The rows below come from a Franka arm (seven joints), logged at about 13 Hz.
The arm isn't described. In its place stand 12 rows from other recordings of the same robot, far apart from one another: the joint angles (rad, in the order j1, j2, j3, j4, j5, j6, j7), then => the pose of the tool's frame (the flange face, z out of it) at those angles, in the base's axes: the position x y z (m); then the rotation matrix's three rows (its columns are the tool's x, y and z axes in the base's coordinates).
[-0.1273, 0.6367, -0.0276, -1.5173, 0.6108, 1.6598, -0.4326] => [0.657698 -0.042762 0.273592], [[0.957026 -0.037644 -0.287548], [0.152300 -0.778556 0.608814], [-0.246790 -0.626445 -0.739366]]
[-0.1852, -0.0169, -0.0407, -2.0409, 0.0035, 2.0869, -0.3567] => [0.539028 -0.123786 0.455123], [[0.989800 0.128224 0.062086], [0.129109 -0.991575 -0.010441], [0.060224 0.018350 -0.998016]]
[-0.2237, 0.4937, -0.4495, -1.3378, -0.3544, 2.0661, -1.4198] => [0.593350 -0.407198 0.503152], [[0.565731 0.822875 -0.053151], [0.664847 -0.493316 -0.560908], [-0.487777 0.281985 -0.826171]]
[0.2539, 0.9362, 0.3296, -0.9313, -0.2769, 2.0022, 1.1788] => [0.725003 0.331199 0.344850], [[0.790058 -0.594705 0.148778], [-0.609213 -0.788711 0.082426], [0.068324 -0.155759 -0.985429]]
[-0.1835, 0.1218, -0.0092, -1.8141, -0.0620, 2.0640, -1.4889] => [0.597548 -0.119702 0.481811], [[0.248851 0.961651 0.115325], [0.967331 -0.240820 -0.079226], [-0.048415 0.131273 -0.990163]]
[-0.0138, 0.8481, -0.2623, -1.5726, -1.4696, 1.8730, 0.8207] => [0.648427 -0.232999 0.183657], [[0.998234 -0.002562 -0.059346], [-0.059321 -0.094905 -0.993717], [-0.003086 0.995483 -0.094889]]
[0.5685, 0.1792, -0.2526, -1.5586, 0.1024, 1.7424, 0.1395] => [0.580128 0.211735 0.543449], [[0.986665 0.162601 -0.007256], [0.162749 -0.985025 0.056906], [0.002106 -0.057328 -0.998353]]
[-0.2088, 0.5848, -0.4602, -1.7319, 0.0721, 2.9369, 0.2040] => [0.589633 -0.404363 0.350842], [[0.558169 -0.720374 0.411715], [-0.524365 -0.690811 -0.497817], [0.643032 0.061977 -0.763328]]
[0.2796, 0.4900, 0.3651, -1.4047, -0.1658, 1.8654, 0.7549] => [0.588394 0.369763 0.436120], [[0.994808 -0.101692 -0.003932], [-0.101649 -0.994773 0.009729], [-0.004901 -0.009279 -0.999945]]
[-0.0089, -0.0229, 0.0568, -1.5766, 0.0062, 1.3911, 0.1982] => [0.526646 0.026362 0.620006], [[0.975779 -0.147043 -0.161966], [-0.149486 -0.988759 -0.002939], [-0.159713 0.027079 -0.986792]]
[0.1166, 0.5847, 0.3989, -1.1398, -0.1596, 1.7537, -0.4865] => [0.669309 0.272510 0.490370], [[0.573911 0.818169 0.035009], [0.814231 -0.574671 0.082345], [0.087491 -0.018753 -0.995989]]
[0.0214, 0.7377, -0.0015, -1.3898, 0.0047, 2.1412, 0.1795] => [0.732502 0.015004 0.272714], [[0.986864 -0.160973 0.013642], [-0.161031 -0.986944 0.003225], [0.012945 -0.005379 -0.999902]]
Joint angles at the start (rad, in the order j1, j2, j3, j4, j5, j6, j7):
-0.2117 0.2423 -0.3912 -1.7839 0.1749 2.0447 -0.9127
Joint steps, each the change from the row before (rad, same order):
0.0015 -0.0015 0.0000 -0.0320 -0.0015 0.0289 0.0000
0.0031 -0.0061 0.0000 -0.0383 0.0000 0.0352 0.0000
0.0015 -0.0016 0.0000 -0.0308 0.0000 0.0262 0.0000
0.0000 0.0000 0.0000 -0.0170 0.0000 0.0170 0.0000
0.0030 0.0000 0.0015 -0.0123 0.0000 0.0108 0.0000
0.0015 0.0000 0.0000 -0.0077 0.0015 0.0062 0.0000
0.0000 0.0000 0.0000 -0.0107 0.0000 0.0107 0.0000
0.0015 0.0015 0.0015 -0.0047 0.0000 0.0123 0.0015
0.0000 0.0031 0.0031 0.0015 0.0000 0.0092 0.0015
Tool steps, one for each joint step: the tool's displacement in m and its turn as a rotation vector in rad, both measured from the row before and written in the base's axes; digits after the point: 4 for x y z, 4 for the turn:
-0.0034 0.0011 -0.0116 -0.0015 0.0031 -0.0027
-0.0043 0.0024 -0.0112 -0.0019 -0.0018 -0.0026
-0.0039 0.0017 -0.0110 0.0004 0.0035 -0.0029
-0.0023 0.0004 -0.0063 -0.0012 0.0009 -0.0025
-0.0004 0.0027 -0.0047 0.0004 0.0017 0.0027
-0.0007 0.0011 -0.0030 0.0014 0.0008 -0.0003
-0.0016 0.0003 -0.0039 -0.0008 0.0006 -0.0016
0.0009 0.0011 -0.0019 -0.0044 -0.0042 0.0003
0.0022 0.0007 -0.0004 -0.0051 -0.0055 0.0011

